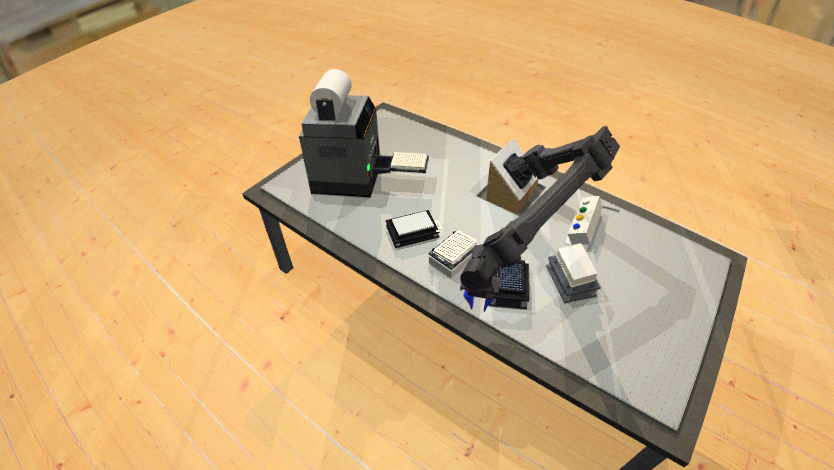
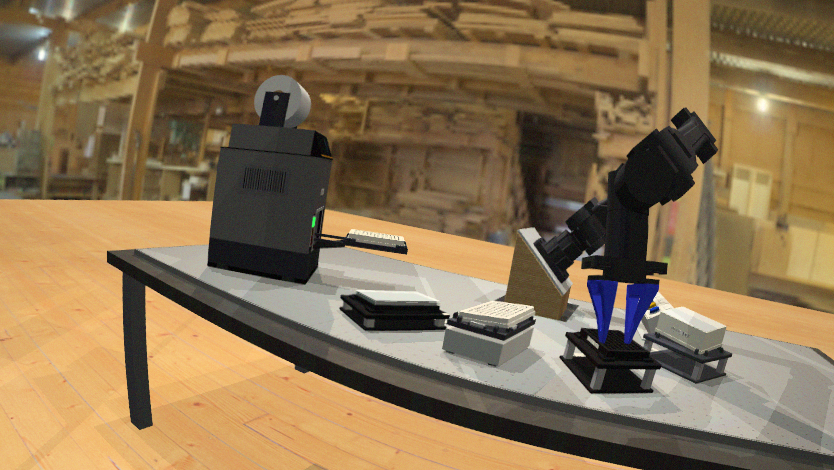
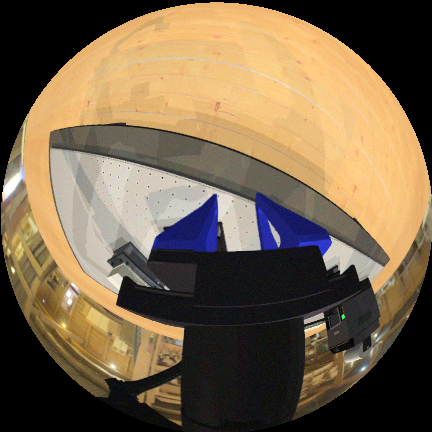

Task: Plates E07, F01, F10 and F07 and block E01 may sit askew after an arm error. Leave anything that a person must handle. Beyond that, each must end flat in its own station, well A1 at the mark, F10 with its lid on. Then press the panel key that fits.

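Note:
My gripper (image 1: 478,308) (image 2: 615,342) (image 3: 236,198) is partly open, with nothing between its blue fingers. Its tips point down by the black plate (image 1: 514,276) on a raised black stand (image 2: 641,365); contact is unclear. A cream plate (image 1: 455,246) (image 2: 496,312) looks askew on a grey box station (image 1: 448,267) (image 2: 487,350). A white-topped plate (image 1: 414,223) (image 2: 396,297) sits on a low black stand. A tall white block (image 1: 577,264) (image 2: 691,329) looks tilted on its dark stand (image 1: 574,294) (image 2: 694,370). Another cream plate (image 1: 409,159) (image 2: 376,235) lies on the machine's tray. Plate labels are unreadable.
The dark machine (image 1: 339,160) (image 2: 268,204) (image 3: 352,320) carries a white roll and shows a green light. The key panel (image 1: 585,224), with white, green, yellow and blue keys, stands behind the white block. The arm's sloped wooden base (image 1: 507,195) (image 2: 525,286) stands behind the stations.

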